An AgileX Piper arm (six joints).
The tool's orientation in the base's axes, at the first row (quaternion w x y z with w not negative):
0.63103 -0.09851 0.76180 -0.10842
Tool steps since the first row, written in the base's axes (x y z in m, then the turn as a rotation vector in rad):
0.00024 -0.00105 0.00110 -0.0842 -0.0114 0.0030
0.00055 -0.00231 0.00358 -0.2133 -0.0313 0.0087
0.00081 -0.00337 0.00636 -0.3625 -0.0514 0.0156
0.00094 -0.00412 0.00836 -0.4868 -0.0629 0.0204
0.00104 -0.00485 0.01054 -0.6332 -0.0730 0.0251
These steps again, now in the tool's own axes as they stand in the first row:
-0.00078 -0.00133 0.00008 0.0160 -0.0107 -0.0828
-0.00280 -0.00325 -0.00001 0.0401 -0.0296 -0.2099
-0.00516 -0.00508 -0.00021 0.0669 -0.0489 -0.3570
-0.00685 -0.00638 -0.00041 0.0885 -0.0597 -0.4795
-0.00871 -0.00771 -0.00068 0.1140 -0.0687 -0.6238

